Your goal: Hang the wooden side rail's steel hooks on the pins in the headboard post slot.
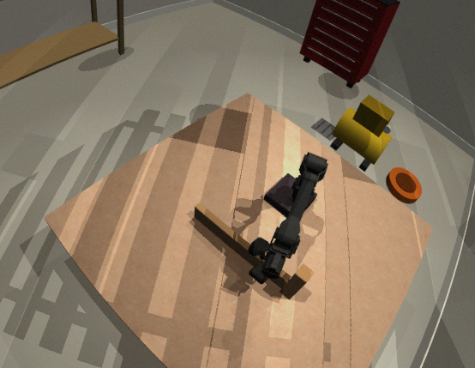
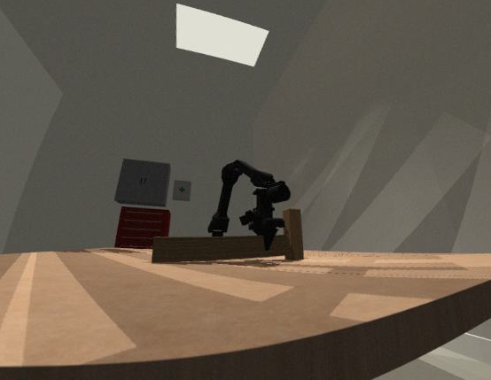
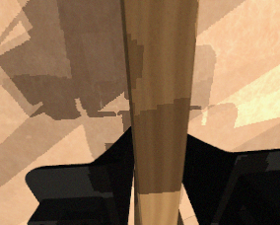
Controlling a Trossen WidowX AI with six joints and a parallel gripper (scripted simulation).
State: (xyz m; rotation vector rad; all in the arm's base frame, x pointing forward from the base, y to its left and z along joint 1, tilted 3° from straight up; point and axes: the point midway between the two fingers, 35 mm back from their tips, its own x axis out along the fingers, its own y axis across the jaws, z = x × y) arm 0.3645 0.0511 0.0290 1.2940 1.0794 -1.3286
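Now: the headboard post 1 cm ahead of my gripper tip, 11 cm to the left of it and 5 cm above it.
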